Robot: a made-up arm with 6 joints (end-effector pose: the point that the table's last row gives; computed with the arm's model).
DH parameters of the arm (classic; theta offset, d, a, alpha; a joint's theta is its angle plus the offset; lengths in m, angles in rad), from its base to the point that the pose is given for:
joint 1: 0 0.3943 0.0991 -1.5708
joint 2: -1.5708 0 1.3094 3.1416
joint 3: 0 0 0.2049 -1.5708
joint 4: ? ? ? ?
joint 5: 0 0 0 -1.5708
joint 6: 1.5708 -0.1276 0 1.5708
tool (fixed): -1.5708 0 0 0
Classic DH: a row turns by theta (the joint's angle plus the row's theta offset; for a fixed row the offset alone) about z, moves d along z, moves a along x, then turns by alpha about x.
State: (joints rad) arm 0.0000 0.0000 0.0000 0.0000 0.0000 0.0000
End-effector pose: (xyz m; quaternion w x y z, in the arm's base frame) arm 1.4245 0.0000 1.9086 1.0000 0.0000 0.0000 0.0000
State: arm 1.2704 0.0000 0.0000 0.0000 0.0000 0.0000
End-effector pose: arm 0.4215 1.3607 1.9086 0.8050 0.0000 0.0000 0.5933
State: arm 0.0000 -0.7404 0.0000 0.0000 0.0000 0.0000
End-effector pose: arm 0.0560 0.0000 2.4062 0.9323 0.0000 -0.3618 0.0000
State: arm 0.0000 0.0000 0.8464 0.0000 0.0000 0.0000
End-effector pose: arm 0.8240 0.0000 2.8321 0.9118 0.0000 -0.4107 0.0000
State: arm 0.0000 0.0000 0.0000 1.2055 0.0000 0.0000
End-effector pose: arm 1.4245 0.0000 1.9086 0.8238 -0.5669 0.0000 0.0000
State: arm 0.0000 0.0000 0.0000 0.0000 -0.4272 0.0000
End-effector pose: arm 1.4130 0.0000 1.8557 0.9773 0.0000 0.2120 0.0000
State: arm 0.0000 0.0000 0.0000 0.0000 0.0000 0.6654
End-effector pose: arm 1.4245 0.0000 1.9086 0.9452 -0.3266 0.0000 0.0000
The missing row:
joint 4: 0 -1.1978 0 1.5708
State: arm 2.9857 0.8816 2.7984 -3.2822 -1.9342 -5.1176
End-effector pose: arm -0.4073 0.0809 2.2016 0.7977 -0.4943 0.2900 0.1878
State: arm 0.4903 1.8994 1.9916 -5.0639 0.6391 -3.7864
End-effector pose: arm 2.2705 1.2929 0.3216 0.2163 0.8158 0.4510 0.2902
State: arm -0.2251 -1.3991 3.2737 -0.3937 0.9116 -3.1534
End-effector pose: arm -0.9286 0.1729 -0.6687 0.1022 -0.8941 0.2905 0.3252
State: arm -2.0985 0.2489 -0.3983 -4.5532 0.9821 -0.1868
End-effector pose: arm -0.6885 -1.3895 1.0485 0.8282 -0.2779 0.3712 -0.3147
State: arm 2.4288 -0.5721 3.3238 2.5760 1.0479 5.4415
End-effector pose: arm 1.0603 -0.9948 0.5500 0.6966 0.4360 -0.3945 -0.4112
